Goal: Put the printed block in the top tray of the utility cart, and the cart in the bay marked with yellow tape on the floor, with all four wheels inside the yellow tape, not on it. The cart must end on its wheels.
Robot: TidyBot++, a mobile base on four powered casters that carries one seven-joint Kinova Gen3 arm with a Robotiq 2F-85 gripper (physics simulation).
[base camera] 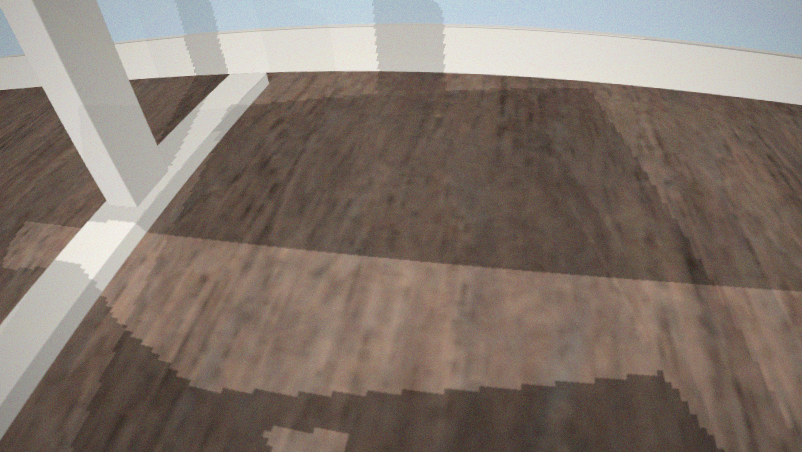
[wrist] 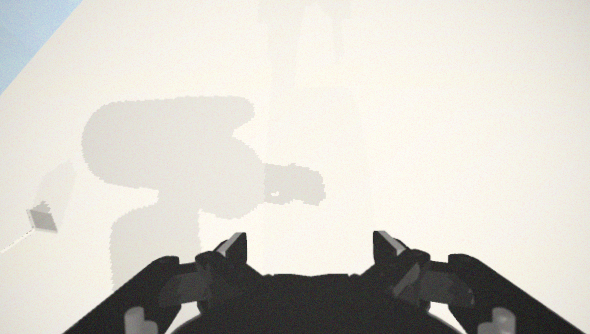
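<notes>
The gripper (wrist: 310,245) is open and empty, with its fingers wide apart above the white table top (wrist: 475,150) in the wrist view. A small pale block (wrist: 44,221), probably the printed block, lies on the table top near the left edge of that view. It is nearly the same white as the table, with one grey shaded side, and its full outline is hard to tell. It lies well to the left of the fingers, apart from them. The utility cart and the yellow tape bay do not show in either view.
In the base camera view a white table leg (base camera: 95,101) stands on a long white foot (base camera: 33,314) at the left, close to the base. A white baseboard (base camera: 561,56) and blue wall run across the back. Shadows fall on the brown wood floor (base camera: 393,320).
</notes>
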